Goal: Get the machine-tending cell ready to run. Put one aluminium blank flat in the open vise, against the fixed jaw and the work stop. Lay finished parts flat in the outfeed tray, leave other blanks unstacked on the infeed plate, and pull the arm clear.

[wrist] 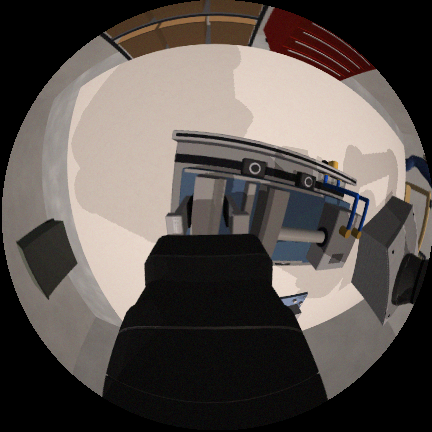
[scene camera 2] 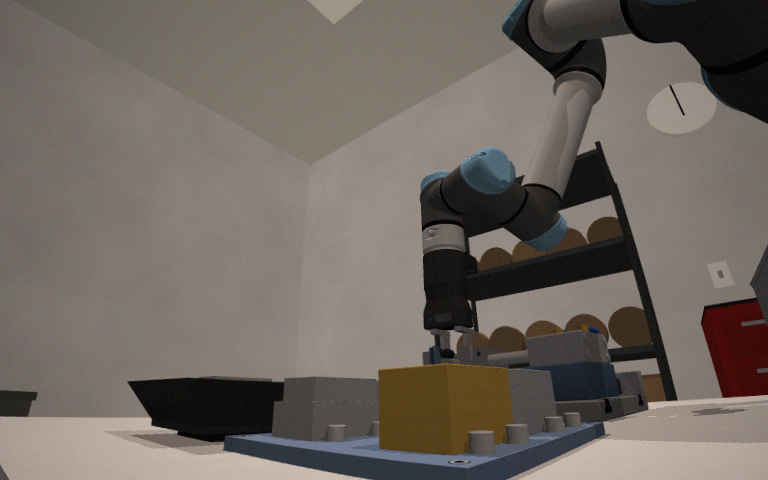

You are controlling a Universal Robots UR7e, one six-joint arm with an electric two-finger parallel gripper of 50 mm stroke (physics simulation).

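Places are measured from the arm's base along level axes (x left, y back, z up), in metres.
Where they show: gripper, between the fingertips: point(wrist: 207, 204); arm's base, origin of its link: point(wrist: 402, 279).
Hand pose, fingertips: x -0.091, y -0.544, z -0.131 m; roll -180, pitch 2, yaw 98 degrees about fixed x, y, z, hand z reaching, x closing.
Observation:
Things, the pixels of their top centre, and the offset from my fingertips. "*": a spot on its surface instead.
- vise, centre of its top: point(wrist: 296, 237) point(scene camera 2: 503, 344) dx +0.015, dy +0.096, dz +0.029 m
- upright grey block, a spot on its surface: point(wrist: 204, 200) * dx -0.011, dy -0.003, dz +0.026 m
- blue infeed plate, a spot on its surface: point(scene camera 2: 317, 452) * dx +0.413, dy +0.217, dz -0.063 m
- yellow block, centre of its top: point(scene camera 2: 446, 369) dx +0.360, dy +0.252, dz -0.026 m
- black tray, a spot on its surface: point(scene camera 2: 209, 401) * dx +0.427, dy +0.108, dz -0.042 m
- cylinder rod, centre of its top: point(wrist: 302, 237) point(scene camera 2: 514, 351) dx +0.020, dy +0.115, dz +0.016 m
My gripper point(scene camera 2: 451, 350) point(wrist: 207, 204) is down at the vise point(scene camera 2: 577, 380) point(wrist: 334, 250), shut on an upright grey block point(wrist: 204, 200) at the vise's left side. I cannot tell whether it is the fixed jaw or a part. The other jaw point(wrist: 277, 215) stands apart to its right. On the blue infeed plate point(scene camera 2: 317, 452) are grey blocks point(scene camera 2: 325, 421) point(scene camera 2: 532, 396) and a yellow block point(scene camera 2: 416, 407). The left grey shape has an upper step; stacking is unclear. A black tray point(scene camera 2: 209, 401) stands left of the plate, its inside mostly hidden. Fingertips are partly hidden in scene camera 2.
Several short pegs point(scene camera 2: 481, 442) stand along the infeed plate's edge. A cylinder rod point(wrist: 302, 235) and blue air hoses point(wrist: 354, 215) are at the vise's right. A grey housing point(wrist: 385, 255) stands farther right. A shelf rack point(scene camera 2: 552, 270) and a red cabinet point(scene camera 2: 733, 350) are in the background.

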